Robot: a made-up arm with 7 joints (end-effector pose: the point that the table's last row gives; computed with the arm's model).
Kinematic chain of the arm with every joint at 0, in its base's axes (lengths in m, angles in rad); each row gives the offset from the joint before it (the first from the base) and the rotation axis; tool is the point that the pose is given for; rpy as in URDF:
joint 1: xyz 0 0 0.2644 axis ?
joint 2: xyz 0 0 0 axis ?
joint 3: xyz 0 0 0.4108 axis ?
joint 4: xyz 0.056 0 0 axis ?
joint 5: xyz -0.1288 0 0.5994 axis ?
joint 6: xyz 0 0 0 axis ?
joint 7: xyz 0.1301 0 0 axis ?
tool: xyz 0 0 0 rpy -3.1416 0 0
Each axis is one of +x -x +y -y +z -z.
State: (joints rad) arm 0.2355 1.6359 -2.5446 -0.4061 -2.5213 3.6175 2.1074
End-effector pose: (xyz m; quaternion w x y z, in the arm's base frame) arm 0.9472 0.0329 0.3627 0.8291 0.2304 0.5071 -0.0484
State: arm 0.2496 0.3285 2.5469 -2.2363 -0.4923 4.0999 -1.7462
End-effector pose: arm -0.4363 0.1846 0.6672 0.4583 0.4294 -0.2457 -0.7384
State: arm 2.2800 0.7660 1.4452 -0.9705 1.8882 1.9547 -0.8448
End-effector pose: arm -0.9042 0.1699 0.8384 0.3857 0.0822 -0.1853 0.9001
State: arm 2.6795 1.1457 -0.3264 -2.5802 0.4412 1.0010 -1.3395
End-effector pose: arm 0.0088 0.1390 -0.2298 0.4187 0.1896 0.3225 -0.8275
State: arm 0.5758 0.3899 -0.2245 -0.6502 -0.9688 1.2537 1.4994
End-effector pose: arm 0.7061 0.3109 1.0870 0.1885 0.6252 -0.6211 0.4334
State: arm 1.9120 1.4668 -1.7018 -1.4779 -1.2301 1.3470 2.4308
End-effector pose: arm 0.5200 0.8005 0.4530 0.1477 -0.0338 -0.2758 0.9492
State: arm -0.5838 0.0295 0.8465 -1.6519 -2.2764 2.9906 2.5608
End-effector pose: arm 0.6378 0.2637 0.6591 0.1568 -0.7067 0.0540 -0.6878
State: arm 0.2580 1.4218 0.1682 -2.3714 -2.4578 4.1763 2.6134
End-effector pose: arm 0.1426 0.1585 -0.1513 0.2041 -0.6759 0.0030 0.7081
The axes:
joint 1: +z
joint 2: +y
joint 3: +z
joint 4: -y
joint 5: +z
joint 6: -y
joint 7: -z

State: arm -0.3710 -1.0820 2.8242 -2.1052 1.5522 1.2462 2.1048
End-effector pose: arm -0.3706 0.3508 -0.2986 0.7229 0.5931 -0.3541 0.0174
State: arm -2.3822 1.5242 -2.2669 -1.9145 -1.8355 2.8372 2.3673
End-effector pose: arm -0.6128 0.2537 0.6276 0.5128 -0.0958 -0.2993 -0.7989
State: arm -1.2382 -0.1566 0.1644 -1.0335 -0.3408 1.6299 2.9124
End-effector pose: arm 0.2462 -0.3977 1.2485 0.1827 0.4196 0.8142 -0.3572
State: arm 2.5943 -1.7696 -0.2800 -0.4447 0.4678 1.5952 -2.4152
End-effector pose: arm 1.0200 -0.5387 0.2781 0.1603 0.1354 0.0219 -0.9775
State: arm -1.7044 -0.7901 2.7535 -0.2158 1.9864 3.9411 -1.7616
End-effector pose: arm 0.1950 0.6633 0.8888 0.3102 -0.5773 -0.0536 -0.7534
